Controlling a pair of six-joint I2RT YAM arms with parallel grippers.
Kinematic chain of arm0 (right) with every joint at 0, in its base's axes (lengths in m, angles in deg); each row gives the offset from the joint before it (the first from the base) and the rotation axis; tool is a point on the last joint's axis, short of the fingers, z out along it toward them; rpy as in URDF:
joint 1: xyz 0 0 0.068 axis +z
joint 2: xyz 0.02 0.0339 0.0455 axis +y
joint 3: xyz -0.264 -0.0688 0 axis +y
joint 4: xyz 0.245 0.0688 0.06 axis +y
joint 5: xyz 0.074 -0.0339 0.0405 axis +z
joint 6: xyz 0.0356 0 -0.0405 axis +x
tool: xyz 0 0 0 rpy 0 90 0
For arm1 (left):
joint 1: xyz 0 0 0.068 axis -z
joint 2: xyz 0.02 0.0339 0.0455 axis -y
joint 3: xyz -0.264 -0.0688 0 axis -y
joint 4: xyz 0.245 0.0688 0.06 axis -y
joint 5: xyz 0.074 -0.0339 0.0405 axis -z
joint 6: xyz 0.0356 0 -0.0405 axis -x
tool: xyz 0 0 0 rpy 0 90 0
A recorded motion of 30 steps. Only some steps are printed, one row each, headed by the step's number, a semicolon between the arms.
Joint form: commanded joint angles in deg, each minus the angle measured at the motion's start. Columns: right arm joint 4, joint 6, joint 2, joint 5, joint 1, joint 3; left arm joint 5, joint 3, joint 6, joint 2, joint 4, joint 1.
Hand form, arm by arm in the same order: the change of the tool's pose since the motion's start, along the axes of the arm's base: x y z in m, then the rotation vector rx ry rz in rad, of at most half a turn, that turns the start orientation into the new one. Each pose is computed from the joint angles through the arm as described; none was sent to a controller.
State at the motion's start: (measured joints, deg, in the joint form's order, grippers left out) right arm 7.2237 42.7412 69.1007 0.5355 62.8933 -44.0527; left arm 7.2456 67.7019 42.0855 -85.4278 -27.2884 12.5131
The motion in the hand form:
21: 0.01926 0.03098 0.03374 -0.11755 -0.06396 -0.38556; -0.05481 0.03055 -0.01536 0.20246 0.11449 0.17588
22: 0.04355 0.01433 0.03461 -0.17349 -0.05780 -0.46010; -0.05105 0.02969 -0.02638 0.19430 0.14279 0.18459
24: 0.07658 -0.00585 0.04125 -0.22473 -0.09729 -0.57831; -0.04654 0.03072 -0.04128 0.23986 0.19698 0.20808
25: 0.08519 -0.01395 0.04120 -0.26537 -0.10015 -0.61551; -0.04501 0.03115 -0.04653 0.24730 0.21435 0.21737
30: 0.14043 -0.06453 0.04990 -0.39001 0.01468 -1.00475; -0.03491 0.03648 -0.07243 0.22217 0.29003 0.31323
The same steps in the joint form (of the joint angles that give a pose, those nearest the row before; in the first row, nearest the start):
21: 13.16 9.03 9.30 -23.39 2.11 -16.15; -12.80 -9.59 -0.51 10.46 -9.64 -2.14
22: 16.47 7.55 9.39 -22.95 -3.51 -17.20; -12.52 -10.56 0.53 8.89 -8.58 -2.14
24: 18.00 4.29 10.26 -24.96 -10.64 -19.40; -14.80 -11.10 0.72 6.26 -9.01 -2.23
25: 19.83 3.41 10.61 -25.84 -12.77 -20.10; -15.24 -11.36 1.07 5.37 -8.92 -2.32
30: 34.42 12.09 16.13 -32.44 -26.05 -29.50; -15.94 -12.50 6.16 0.62 -7.00 -3.64

